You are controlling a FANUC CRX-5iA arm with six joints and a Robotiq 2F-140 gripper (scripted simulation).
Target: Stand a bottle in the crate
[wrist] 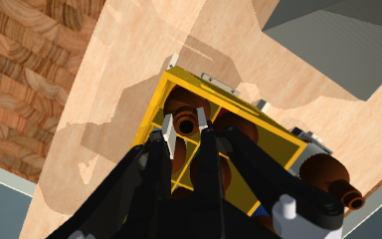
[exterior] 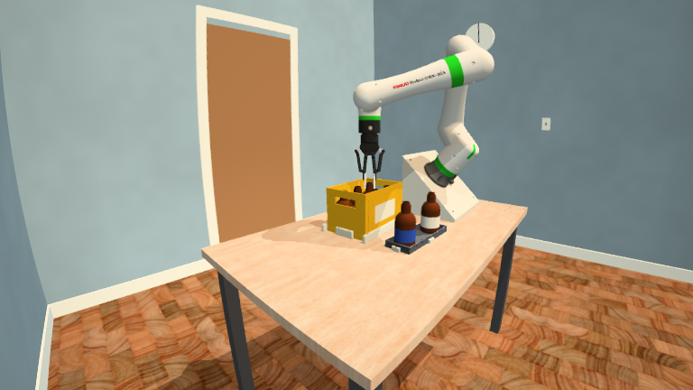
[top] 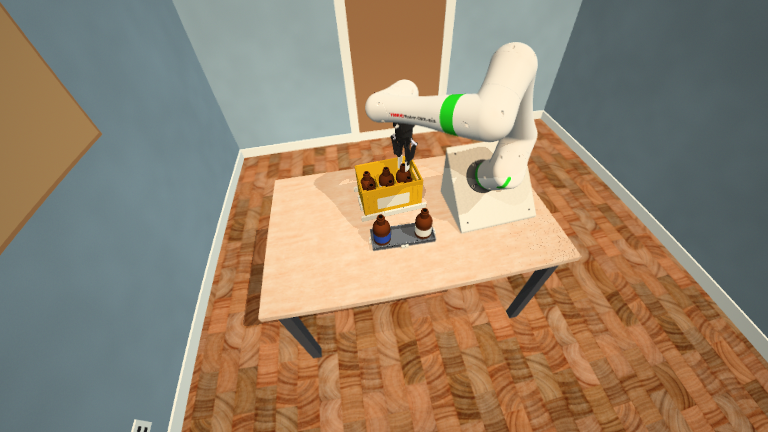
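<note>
The yellow crate lies 9 cm below my hand, 8 cm ahead of it and 6 cm to the left of it. The rest, counted from my hand: dark tray: 29 cm to the left, 16 cm below, 3 cm ahead; then blue-labelled bottle: 30 cm to the left, 12 cm ahead, 9 cm below.
</note>
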